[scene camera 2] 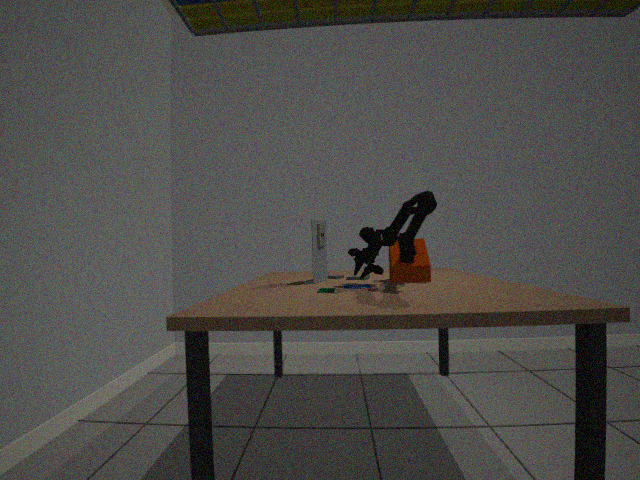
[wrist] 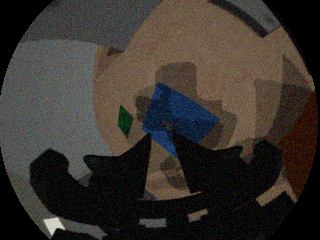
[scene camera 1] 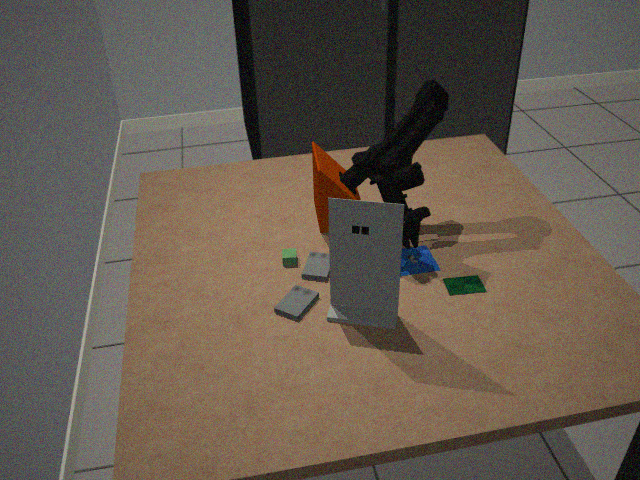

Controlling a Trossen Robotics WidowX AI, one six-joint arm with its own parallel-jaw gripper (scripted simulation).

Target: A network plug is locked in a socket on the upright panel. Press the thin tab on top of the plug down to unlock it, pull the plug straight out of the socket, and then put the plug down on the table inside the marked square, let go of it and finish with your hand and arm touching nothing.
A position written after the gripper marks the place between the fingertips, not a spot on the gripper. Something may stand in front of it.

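Scene camera 1 takes in the gripper point(scene camera 1: 412, 248) together with a blue square point(scene camera 1: 426, 263). In the wrist view, too, the gripper point(wrist: 162, 135) appears, and so does the square point(wrist: 194, 121).
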